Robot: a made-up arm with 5 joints. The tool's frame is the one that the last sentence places.
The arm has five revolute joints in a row. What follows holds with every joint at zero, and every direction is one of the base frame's. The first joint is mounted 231.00 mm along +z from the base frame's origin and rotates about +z. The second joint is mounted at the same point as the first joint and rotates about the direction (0, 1, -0.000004). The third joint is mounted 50.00 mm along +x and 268.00 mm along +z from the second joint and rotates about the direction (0, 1, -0.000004). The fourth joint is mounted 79.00 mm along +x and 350.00 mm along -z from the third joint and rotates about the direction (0, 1, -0.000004). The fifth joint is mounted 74.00 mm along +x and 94.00 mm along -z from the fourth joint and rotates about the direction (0, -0.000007, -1). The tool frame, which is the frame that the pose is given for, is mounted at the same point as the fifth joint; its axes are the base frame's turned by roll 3.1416, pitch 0.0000 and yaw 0.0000 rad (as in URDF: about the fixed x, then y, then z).
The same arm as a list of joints. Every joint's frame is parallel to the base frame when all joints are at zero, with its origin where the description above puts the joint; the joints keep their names.
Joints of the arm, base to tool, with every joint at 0 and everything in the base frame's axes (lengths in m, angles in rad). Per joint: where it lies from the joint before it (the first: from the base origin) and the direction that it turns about. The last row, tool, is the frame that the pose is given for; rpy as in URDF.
joint 1: axis +z origin 0 0 0.231
joint 2: axis +y origin 0 0 0
joint 3: axis +y origin 0.05 0 0.268
joint 4: axis +y origin 0.079 0 -0.35
joint 5: axis -z origin 0.074 0 -0.094
tool: origin 0 0 0 rpy -3.1416 0 0

